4 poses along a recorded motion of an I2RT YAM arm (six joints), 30 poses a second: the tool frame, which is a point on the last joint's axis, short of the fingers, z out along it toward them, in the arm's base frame.
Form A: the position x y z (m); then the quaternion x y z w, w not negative.
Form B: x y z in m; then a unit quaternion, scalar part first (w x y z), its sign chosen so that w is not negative. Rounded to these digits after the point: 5 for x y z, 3 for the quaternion.
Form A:
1: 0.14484 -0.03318 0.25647 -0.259 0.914 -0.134 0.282
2: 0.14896 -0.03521 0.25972 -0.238 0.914 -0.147 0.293
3: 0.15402 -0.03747 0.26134 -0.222 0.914 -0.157 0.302
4: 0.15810 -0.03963 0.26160 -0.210 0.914 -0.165 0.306
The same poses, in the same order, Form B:
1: 0.14484 -0.03318 0.25647 0.282 -0.259 0.914 -0.134
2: 0.14896 -0.03521 0.25972 0.293 -0.238 0.914 -0.147
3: 0.15402 -0.03747 0.26134 0.302 -0.222 0.914 -0.157
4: 0.15810 -0.03963 0.26160 0.306 -0.210 0.914 -0.165
